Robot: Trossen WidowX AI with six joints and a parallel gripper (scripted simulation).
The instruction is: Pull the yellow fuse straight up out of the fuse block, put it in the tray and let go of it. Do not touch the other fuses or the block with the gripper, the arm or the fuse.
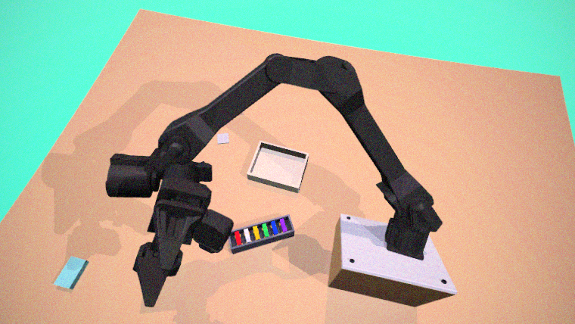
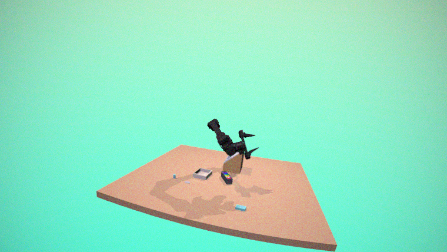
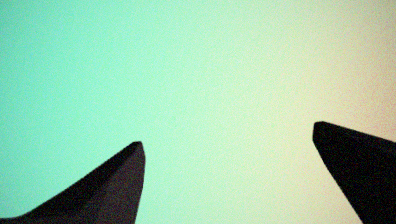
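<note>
Now: gripper tip 31 cm above the yellow fuse, 18 cm to the left of it and 4 cm past it. Also, from my gripper tip: grey chip 40 cm to the right, 33 cm below, 14 cm ahead; then tray 36 cm to the right, 33 cm below, 3 cm behind.
</note>
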